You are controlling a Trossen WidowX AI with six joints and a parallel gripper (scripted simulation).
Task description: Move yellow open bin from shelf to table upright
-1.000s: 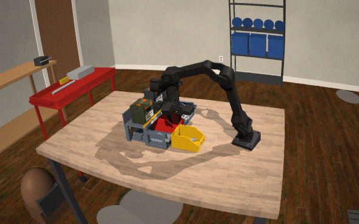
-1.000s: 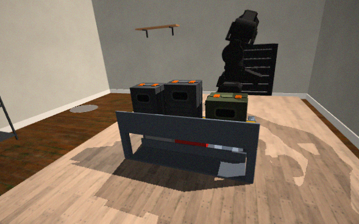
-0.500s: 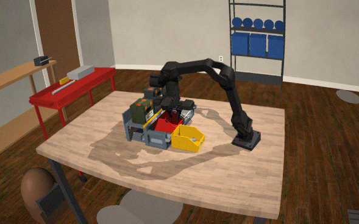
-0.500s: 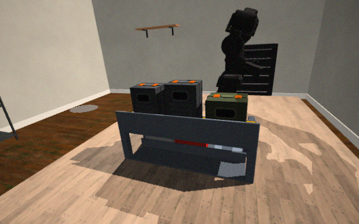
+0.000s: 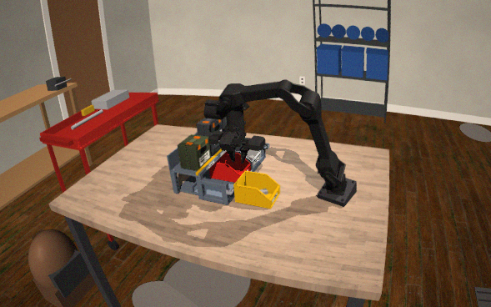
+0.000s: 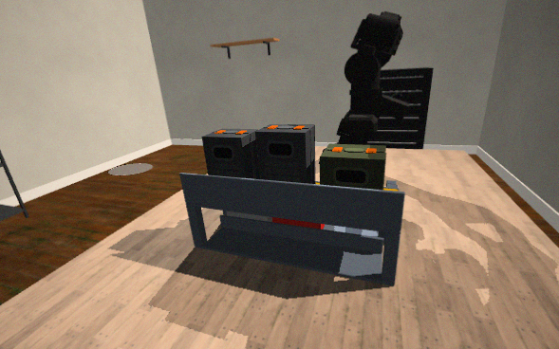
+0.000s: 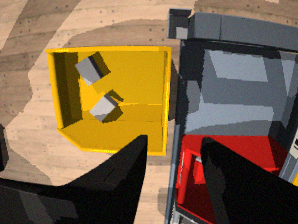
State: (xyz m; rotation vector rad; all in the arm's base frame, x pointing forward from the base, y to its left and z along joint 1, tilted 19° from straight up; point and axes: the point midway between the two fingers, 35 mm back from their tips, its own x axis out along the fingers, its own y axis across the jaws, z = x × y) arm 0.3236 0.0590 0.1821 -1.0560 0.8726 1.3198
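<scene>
Right now my hand is 70 mm past the yellow open bin, 10 mm to the left of it and 130 mm above it. Also, from my hand: green case 180 mm ahead, 10 mm to the left, 20 mm below; then red bin 100 mm ahead, 110 mm to the right, 130 mm below.
</scene>
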